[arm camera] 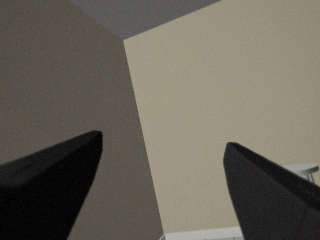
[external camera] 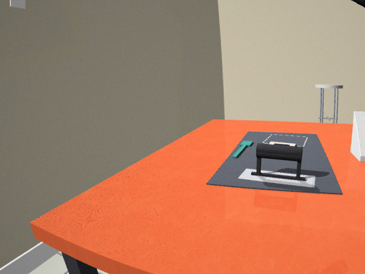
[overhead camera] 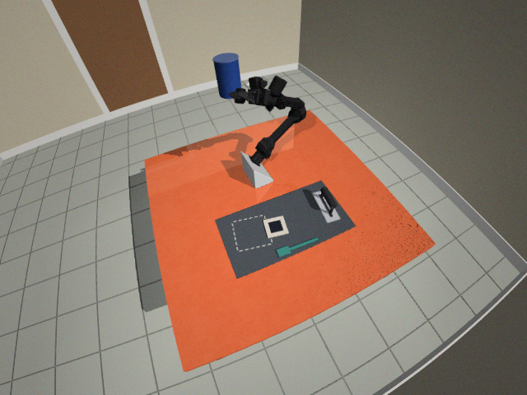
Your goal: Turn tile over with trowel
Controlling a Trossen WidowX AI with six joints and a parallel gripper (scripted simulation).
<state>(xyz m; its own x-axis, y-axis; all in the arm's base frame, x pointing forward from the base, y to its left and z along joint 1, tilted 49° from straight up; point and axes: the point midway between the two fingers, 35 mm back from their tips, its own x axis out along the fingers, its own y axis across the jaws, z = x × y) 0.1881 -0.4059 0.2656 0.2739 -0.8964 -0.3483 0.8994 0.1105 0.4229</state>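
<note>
The trowel is 560 mm below my gripper tip, 360 mm to the left of it and 220 mm ahead of it. Round my gripper tip: dark grey mat: 620 mm below, 260 mm ahead, 110 mm to the left; tile: 590 mm below, 260 mm ahead, 60 mm to the left; teal flat tool: 590 mm below, 400 mm ahead, 90 mm to the left.
</note>
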